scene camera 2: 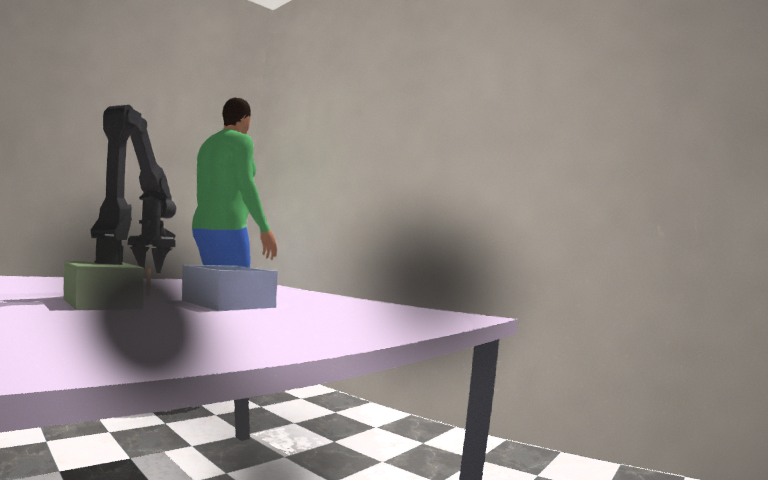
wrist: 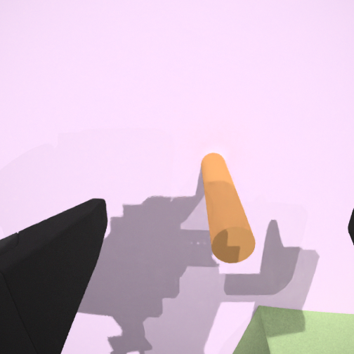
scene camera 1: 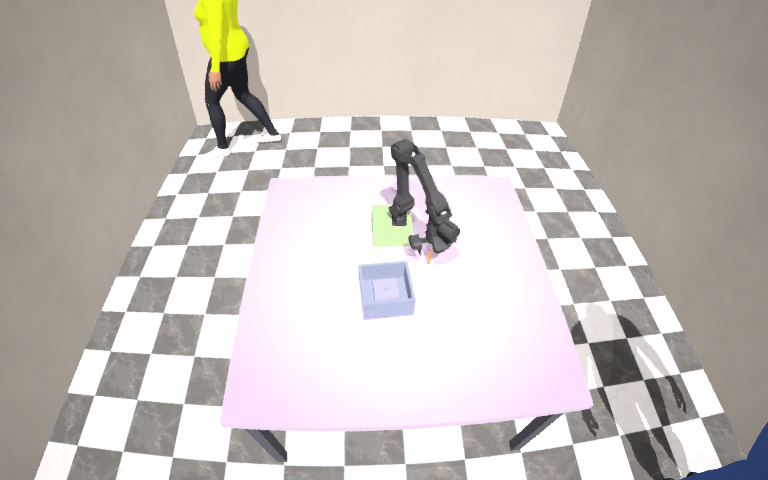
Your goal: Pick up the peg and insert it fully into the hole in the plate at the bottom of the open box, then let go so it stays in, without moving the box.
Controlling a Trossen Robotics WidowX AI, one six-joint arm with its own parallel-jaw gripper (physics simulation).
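Observation:
The orange peg stands upright on the table. My gripper is open and empty, pointing down over the peg. In the wrist view the peg is between the two wide-apart fingers, touching neither; in scene camera 2 its top is about level with the fingertips. The blue-grey open box stands in front and to the left of the peg in scene camera 1. The pale plate lies on its bottom, with a small hole near the middle. The box's inside is hidden in scene camera 2.
A green block stands by the arm's base, close to the gripper. The pink table carries everything. Blurred dark patches cover part of scene camera 2. People stand beyond the table.

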